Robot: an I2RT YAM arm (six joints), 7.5 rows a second.
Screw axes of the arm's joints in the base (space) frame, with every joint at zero. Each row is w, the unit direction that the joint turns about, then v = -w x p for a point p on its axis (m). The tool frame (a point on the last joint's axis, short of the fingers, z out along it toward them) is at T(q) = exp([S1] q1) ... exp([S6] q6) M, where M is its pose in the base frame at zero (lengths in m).
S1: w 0 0 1 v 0 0 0
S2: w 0 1 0 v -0.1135 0 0.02
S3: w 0 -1 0 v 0.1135 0 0.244
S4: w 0 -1 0 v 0.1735 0 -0.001
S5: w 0 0 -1 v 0 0.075 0
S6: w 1 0 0 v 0 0.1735 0
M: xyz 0.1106 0 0.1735 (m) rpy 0 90 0 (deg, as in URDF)
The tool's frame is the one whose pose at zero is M.
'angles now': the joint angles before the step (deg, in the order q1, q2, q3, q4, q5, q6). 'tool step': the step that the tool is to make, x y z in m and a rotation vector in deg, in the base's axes. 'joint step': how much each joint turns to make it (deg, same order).
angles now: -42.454 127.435 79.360 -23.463 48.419 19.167
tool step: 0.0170 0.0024 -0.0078 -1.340 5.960 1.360
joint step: 2.020 3.783 4.399 -3.175 4.922 -1.320
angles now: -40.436 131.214 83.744 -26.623 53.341 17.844
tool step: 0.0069 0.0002 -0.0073 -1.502 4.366 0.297
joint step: 0.794 2.466 2.220 -1.331 3.951 -0.972
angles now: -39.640 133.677 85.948 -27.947 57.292 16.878
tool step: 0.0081 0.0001 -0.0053 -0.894 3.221 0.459
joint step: 0.797 2.293 2.641 -1.761 2.733 -0.605
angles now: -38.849 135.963 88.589 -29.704 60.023 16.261
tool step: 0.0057 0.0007 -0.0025 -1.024 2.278 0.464
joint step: 0.617 1.316 1.567 -0.783 2.200 -0.699
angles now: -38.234 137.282 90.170 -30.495 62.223 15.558
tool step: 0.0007 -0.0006 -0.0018 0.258 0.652 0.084
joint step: 0.002 0.518 0.521 -0.441 0.179 -0.264
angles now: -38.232 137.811 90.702 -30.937 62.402 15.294
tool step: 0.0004 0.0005 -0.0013 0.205 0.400 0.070
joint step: 0.086 0.269 0.192 -0.359 0.088 -0.005
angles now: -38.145 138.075 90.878 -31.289 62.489 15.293
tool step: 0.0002 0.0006 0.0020 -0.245 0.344 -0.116
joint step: 0.093 -0.166 0.188 -0.717 0.438 0.273
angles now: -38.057 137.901 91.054 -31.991 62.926 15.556
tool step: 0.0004 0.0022 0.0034 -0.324 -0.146 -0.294
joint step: 0.265 -0.434 0.103 -1.242 0.268 1.144
